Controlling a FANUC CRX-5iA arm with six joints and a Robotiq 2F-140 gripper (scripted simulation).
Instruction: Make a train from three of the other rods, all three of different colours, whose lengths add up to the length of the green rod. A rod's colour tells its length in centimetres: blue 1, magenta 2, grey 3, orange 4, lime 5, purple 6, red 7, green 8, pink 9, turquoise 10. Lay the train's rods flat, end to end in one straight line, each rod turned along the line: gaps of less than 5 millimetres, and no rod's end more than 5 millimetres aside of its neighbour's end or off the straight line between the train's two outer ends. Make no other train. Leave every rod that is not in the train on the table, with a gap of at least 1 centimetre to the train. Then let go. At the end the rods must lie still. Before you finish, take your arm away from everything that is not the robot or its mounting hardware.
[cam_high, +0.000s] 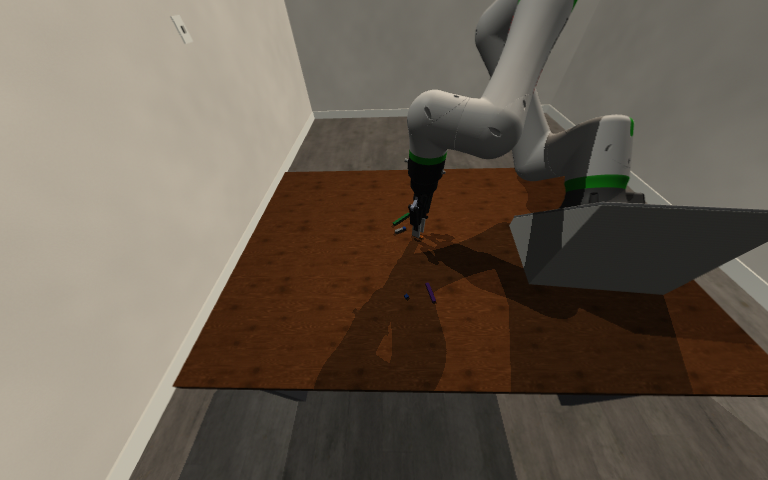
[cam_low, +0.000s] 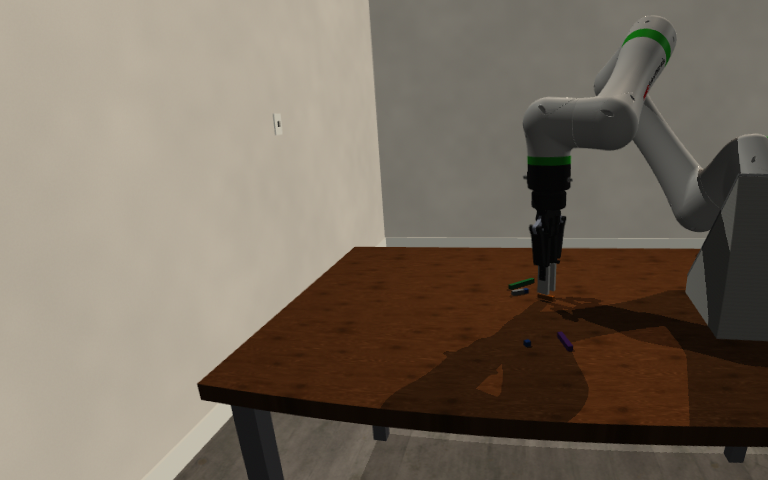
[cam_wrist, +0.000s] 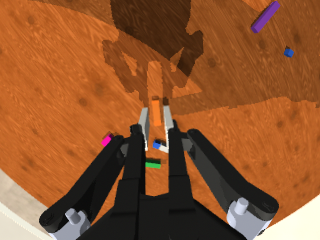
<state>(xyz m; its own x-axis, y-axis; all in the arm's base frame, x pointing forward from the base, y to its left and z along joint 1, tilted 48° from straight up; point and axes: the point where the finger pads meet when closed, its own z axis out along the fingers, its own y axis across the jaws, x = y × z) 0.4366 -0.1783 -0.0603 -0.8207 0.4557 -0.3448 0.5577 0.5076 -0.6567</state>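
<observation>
Now: the orange rod 50 mm below my hand. Round my hand: green rod 90 mm to the right, 50 mm below, 50 mm ahead; then magenta rod 100 mm to the right, 50 mm below, 10 mm behind; then grey rod 60 mm ahead, 50 mm below, 30 mm to the right.
</observation>
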